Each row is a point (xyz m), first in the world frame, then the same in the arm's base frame.
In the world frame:
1: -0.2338 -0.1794 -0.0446
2: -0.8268 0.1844 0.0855
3: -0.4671 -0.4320 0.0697
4: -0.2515 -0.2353 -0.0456
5: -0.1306 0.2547 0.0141
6: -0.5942 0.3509 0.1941
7: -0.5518 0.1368 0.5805
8: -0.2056 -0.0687 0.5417
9: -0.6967 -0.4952 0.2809
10: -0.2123 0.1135 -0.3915
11: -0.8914 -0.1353 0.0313
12: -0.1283 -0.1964 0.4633
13: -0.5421 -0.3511 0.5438
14: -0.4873 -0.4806 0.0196
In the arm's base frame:
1: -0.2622 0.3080 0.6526
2: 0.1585 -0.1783 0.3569
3: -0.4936 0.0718 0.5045
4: -0.3149 0.2824 0.6534
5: 0.1463 0.4857 0.5886
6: 0.2812 0.0951 0.2956
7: 0.0233 0.1920 -0.0523
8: -0.2195 0.4855 0.0838
9: -0.5492 -0.1103 0.2494
10: 0.0610 0.2935 0.9718
11: -0.1427 -0.3007 0.4175
12: -0.3469 0.5228 0.1878
13: -0.4551 0.1199 0.0216
14: -0.5336 0.0337 0.5517

